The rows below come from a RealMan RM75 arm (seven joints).
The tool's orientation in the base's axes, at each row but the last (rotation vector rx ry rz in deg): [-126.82, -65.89, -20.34]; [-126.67, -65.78, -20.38]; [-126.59, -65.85, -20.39]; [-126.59, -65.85, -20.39]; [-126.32, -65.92, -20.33]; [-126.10, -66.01, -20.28]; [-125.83, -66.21, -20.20]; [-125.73, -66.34, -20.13]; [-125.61, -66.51, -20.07]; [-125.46, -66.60, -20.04]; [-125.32, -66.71, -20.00]
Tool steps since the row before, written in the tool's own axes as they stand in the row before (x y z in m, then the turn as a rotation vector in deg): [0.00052, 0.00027, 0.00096, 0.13, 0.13, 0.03]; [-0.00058, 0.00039, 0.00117, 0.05, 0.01, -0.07]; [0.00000, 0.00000, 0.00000, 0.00, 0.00, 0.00]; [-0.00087, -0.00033, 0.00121, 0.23, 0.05, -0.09]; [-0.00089, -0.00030, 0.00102, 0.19, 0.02, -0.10]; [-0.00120, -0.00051, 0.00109, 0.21, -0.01, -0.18]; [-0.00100, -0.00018, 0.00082, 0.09, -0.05, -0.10]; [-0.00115, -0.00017, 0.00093, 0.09, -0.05, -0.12]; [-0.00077, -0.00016, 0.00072, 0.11, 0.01, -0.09]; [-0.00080, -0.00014, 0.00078, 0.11, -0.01, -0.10]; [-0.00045, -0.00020, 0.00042, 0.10, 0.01, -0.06]
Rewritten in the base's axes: [0.00048, 0.00082, -0.00060, 0.18, 0.05, -0.01]; [-0.00007, 0.00020, -0.00135, 0.04, -0.02, 0.07]; [0.00000, 0.00000, 0.00000, 0.00, 0.00, 0.00]; [-0.00083, 0.00035, -0.00123, 0.18, 0.07, 0.16]; [-0.00081, 0.00020, -0.00111, 0.13, 0.05, 0.16]; [-0.00117, 0.00014, -0.00123, 0.12, 0.03, 0.25]; [-0.00077, -0.00005, -0.00105, 0.02, 0.02, 0.14]; [-0.00085, -0.00008, -0.00122, 0.02, 0.00, 0.16]; [-0.00061, 0.00003, -0.00087, 0.08, 0.01, 0.12]; [-0.00062, 0.00004, -0.00094, 0.06, 0.01, 0.14]; [-0.00045, 0.00006, -0.00047, 0.07, 0.02, 0.09]
